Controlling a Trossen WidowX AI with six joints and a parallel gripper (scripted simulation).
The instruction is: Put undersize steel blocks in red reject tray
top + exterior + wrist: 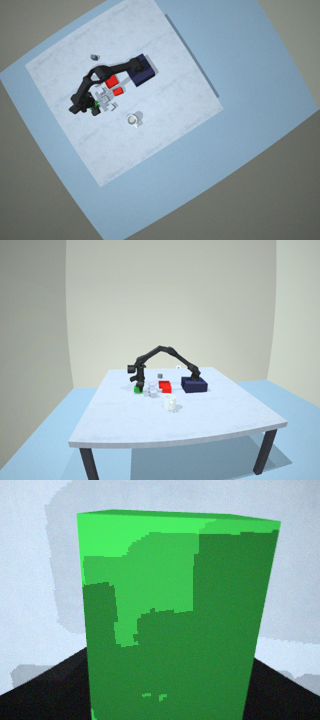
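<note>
Right now the red block is 19 cm behind my gripper tip, 1 cm to the left of it and 1 cm above it. From my gripper tip the other things lie so: white mug (30 cm to the left, 18 cm behind, 2 cm above); then green GO gauge (2 cm above, 1 cm behind); then red reject tray (22 cm behind, 12 cm to the right, 1 cm below).
</note>
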